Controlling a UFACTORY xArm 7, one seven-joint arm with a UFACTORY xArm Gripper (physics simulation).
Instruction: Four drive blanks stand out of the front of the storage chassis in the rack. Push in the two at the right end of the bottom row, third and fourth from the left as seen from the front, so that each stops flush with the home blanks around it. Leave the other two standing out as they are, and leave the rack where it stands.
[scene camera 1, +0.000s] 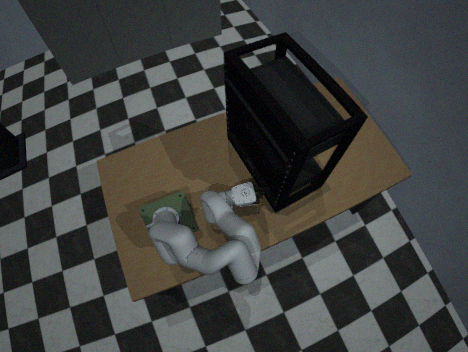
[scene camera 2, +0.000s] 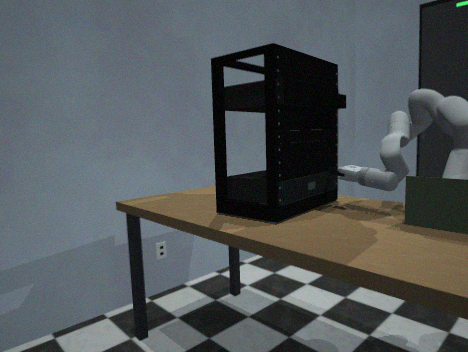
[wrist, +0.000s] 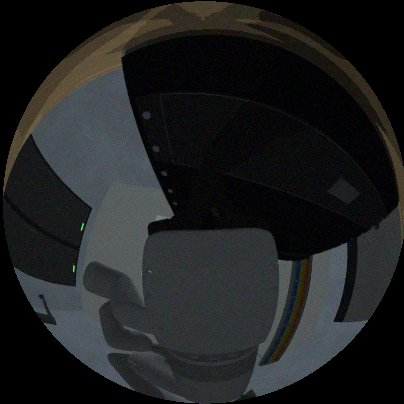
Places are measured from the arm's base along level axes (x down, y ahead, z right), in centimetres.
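Where they show: gripper, fingertip midpoint: (scene camera 1: 269, 189) (scene camera 2: 331, 170) (wrist: 206, 172); arm's base at its link origin: (scene camera 1: 165, 218) (scene camera 2: 452, 198).
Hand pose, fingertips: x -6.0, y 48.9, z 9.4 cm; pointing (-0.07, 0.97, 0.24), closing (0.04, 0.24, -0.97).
Note:
Things, the pixels of their centre, and the offset from my fingertips. "*": a spot on its surface instead. Level surfaces: height alone.
- dark lower panel with a pale label, surface spot: (wrist: 343, 190) (scene camera 2: 312, 185) * dz -16.8, dx +4.8, dy -0.9 cm
- dark block at a spot on its surface: (scene camera 2: 342, 101) * dz +1.0, dx -29.3, dy -4.8 cm
- wooden table at its surface level: dx +15.2 cm
The black rack (scene camera 1: 325, 75) (scene camera 2: 271, 150) (wrist: 225, 60) stands upright on the table. Its front faces the arm. The storage chassis and its drive blanks are too dark to tell apart in these views, so how far each blank stands out cannot be read. My gripper (scene camera 1: 259, 193) (scene camera 2: 341, 174) (wrist: 206, 172) is shut and empty. It points level at the lower part of the rack's front, near the right end as seen from the front, above the table. Its dark fingertips are close to the dark front; whether they touch a blank is hidden.
A dark lower panel with a pale label (scene camera 2: 312, 186) (wrist: 343, 190) sits low in the rack. A dark block (scene camera 2: 342, 101) juts out high at the far front edge. The arm's green base (scene camera 1: 188, 212) (scene camera 2: 435, 202) stands on the wooden table (scene camera 1: 150, 150) (scene camera 2: 320, 235).

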